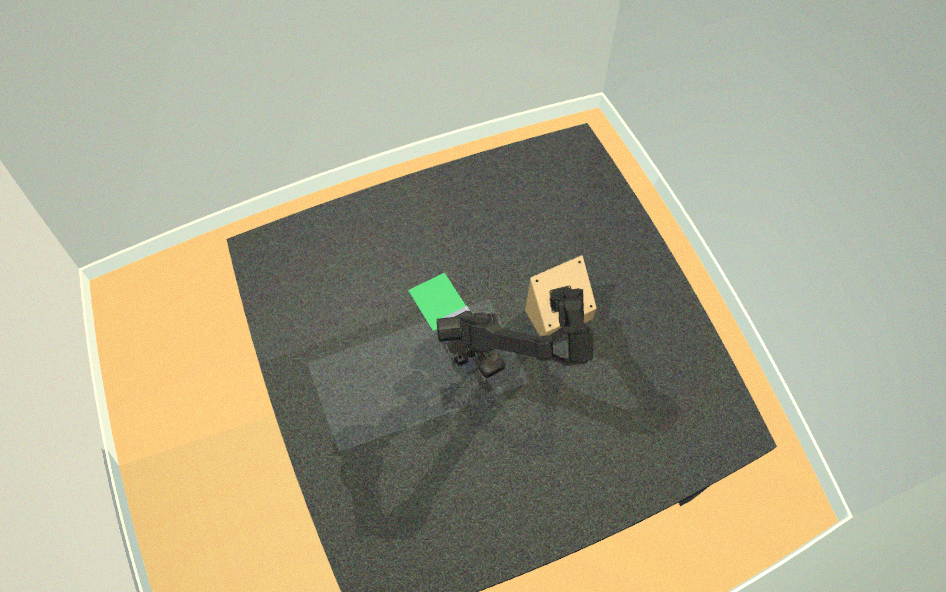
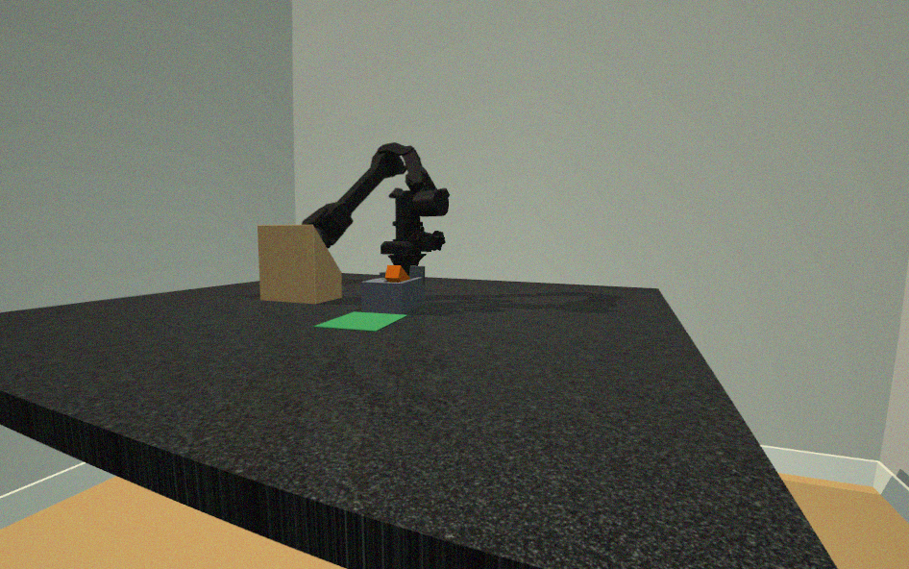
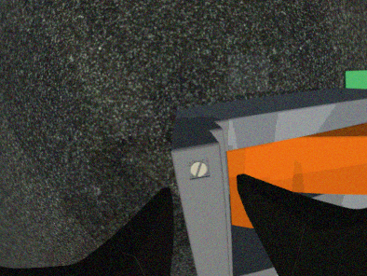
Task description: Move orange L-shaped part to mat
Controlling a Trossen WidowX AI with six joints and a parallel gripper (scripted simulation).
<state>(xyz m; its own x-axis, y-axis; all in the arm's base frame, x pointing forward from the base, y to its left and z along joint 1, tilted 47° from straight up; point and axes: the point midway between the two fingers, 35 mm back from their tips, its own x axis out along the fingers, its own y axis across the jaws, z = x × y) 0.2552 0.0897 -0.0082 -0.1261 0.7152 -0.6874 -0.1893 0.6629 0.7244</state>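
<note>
The orange L-shaped part is 10 mm ahead of my gripper tip and 60 mm to the right of it. From my gripper tip the other things lie so: green mat: 30 mm ahead, 220 mm to the right, 60 mm below.
</note>
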